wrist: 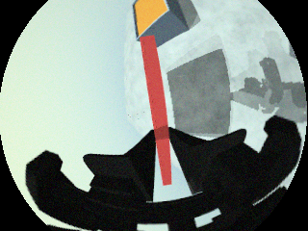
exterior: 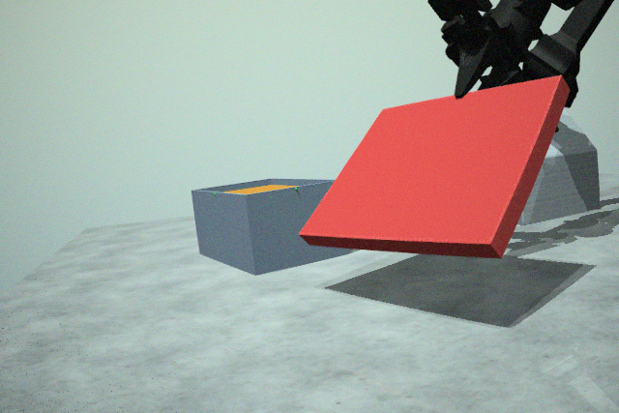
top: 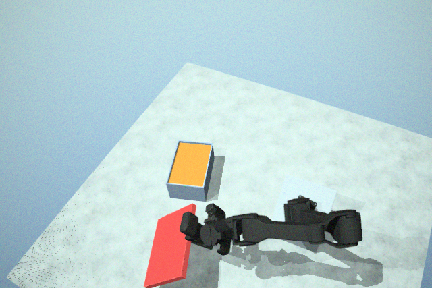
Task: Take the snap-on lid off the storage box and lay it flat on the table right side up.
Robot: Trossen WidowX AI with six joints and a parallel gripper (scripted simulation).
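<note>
Right now my gripper tip is 6 cm short of the red lid, 5 cm above it and 3 cm to the right of it. Round my gripper tip: blue-grey storage box 29 cm to the right, 19 cm ahead, 13 cm below.
</note>
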